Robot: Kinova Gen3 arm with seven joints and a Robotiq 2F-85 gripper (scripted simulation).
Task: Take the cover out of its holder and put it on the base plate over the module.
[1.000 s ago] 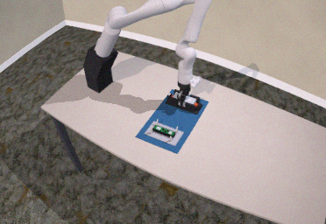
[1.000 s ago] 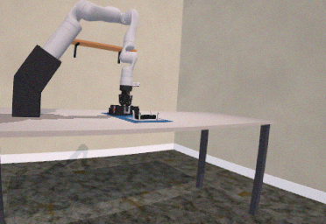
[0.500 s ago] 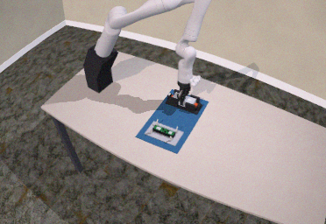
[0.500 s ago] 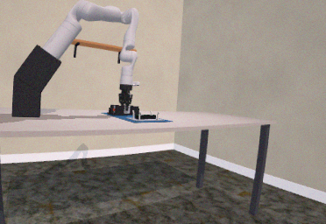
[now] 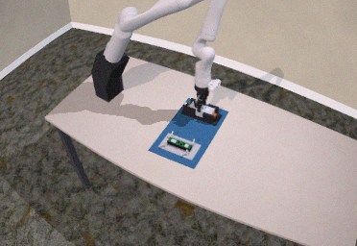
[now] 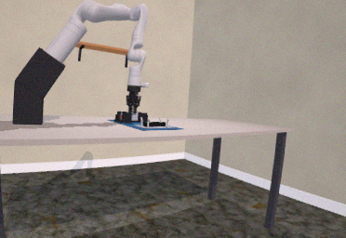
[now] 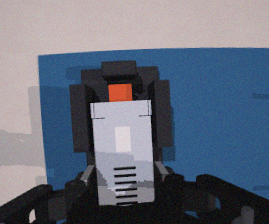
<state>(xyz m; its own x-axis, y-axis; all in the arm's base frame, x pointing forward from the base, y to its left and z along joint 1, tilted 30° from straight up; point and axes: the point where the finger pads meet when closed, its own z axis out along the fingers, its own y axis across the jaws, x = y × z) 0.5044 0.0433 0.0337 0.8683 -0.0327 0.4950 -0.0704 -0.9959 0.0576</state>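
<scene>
The light grey cover lies 30 mm below my hand.
</scene>
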